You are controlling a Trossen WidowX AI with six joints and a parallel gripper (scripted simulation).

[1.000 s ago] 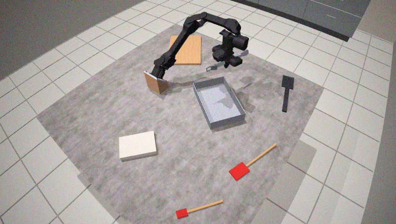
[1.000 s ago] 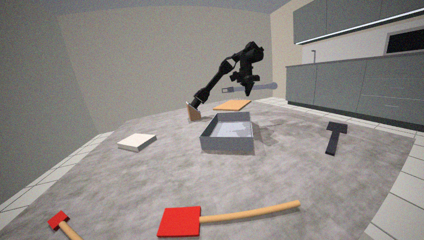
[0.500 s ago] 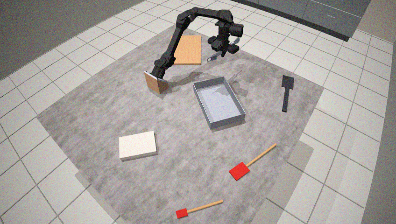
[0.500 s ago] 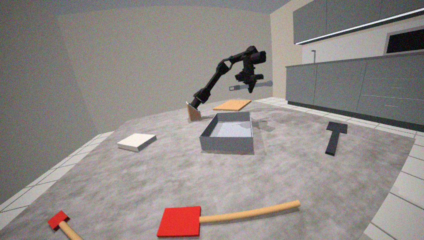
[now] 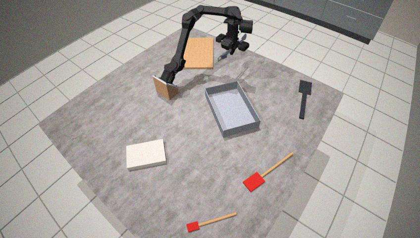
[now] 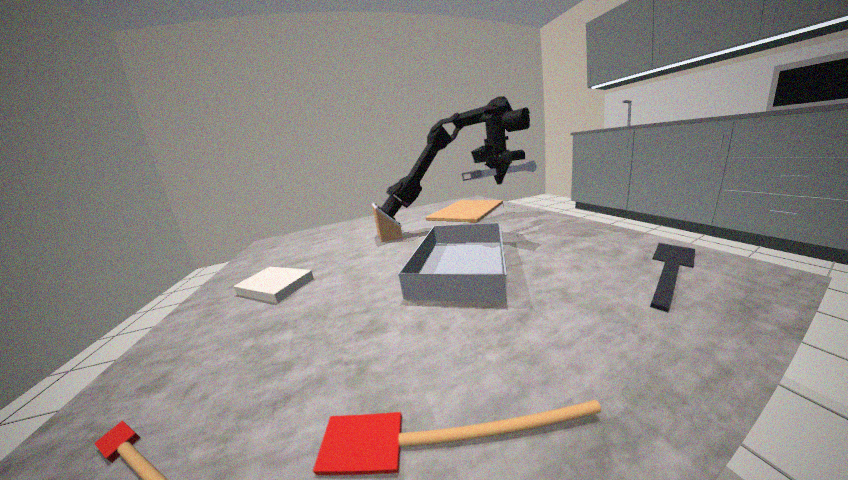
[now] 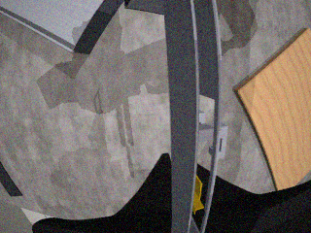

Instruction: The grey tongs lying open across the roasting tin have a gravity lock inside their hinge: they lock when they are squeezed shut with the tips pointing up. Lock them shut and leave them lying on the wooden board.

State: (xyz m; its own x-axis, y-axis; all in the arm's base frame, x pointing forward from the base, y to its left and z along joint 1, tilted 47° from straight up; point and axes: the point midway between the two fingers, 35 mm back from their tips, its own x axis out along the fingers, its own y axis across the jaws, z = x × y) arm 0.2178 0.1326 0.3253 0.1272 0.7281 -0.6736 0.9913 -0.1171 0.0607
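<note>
Right now my gripper tip is 1 cm to the left of the yellow lock slider and 4 cm below it. Also, from my gripper tip: grey roasting tin: 15 cm ahead, 26 cm to the right, 12 cm below; then black spatula: 46 cm ahead, 8 cm to the left, 15 cm below; then wooden board: 32 cm behind, 8 cm to the left, 14 cm below.
</note>
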